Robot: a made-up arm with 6 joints.
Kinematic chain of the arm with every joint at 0, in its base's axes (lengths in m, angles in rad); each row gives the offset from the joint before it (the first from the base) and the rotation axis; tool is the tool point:
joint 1: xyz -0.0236 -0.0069 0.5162 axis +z
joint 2: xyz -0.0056 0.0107 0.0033 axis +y
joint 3: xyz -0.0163 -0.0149 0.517 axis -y
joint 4: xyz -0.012 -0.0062 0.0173 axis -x
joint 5: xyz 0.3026 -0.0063 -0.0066 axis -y
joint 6: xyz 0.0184 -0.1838 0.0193 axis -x
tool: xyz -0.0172 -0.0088 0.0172
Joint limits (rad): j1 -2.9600..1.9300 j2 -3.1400..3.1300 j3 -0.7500..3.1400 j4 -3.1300..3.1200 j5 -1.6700..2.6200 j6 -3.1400..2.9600
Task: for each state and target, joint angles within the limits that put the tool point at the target. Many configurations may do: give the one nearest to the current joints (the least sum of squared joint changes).
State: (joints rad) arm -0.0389 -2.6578 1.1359 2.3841 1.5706 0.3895
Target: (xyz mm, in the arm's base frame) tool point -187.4 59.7 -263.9
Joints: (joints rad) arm 0.1689 -2.7235 1.5381 2.1795 1.6086 0.4268
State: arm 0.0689 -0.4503 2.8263 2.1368 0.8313 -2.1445
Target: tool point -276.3 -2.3 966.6
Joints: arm 0.2401 0.2451 2.9430 1.9760 0.8358 -2.1562
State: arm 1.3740 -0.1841 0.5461 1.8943 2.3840 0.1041
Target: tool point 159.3 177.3 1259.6
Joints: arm 0.9923 0.0403 0.0825 1.5284 2.4074 0.1527
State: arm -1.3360 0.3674 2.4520 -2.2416 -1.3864 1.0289
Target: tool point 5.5 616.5 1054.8
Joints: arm -1.4359 -0.5333 2.6568 -2.3119 -1.4073 1.0114
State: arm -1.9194 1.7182 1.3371 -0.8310 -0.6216 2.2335
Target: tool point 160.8 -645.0 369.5
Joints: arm -1.1551 1.3387 0.7148 -1.1221 -0.6027 2.2920
